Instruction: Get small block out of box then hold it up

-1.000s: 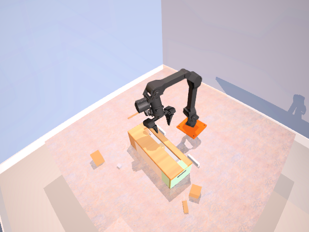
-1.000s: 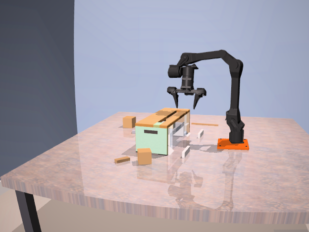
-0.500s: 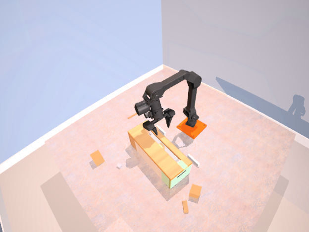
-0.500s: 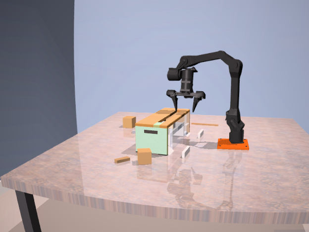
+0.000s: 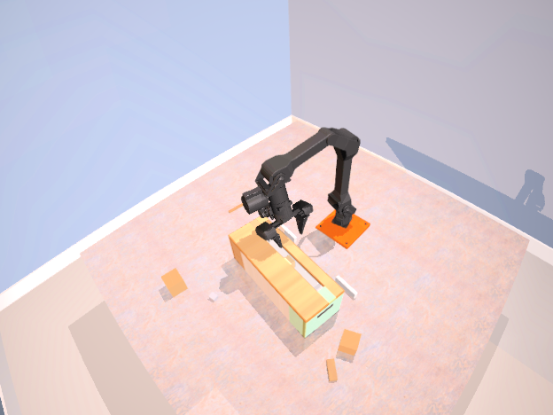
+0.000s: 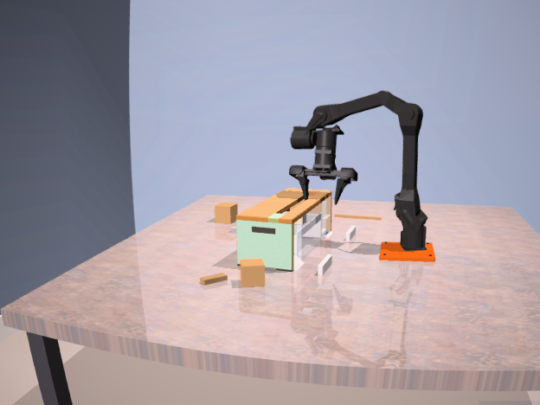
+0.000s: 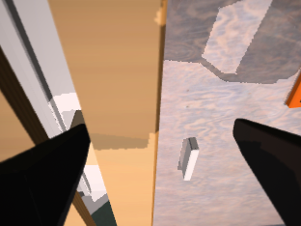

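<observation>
Now: the tan block 6 cm ahead of my gripper tip, 3 cm to the left of it and 3 cm below it. The rest, counted from my gripper tip: box (6 cm below, 5 cm ahead, 3 cm to the left); then thin stick (31 cm to the right, 15 cm behind, 11 cm below).
</observation>
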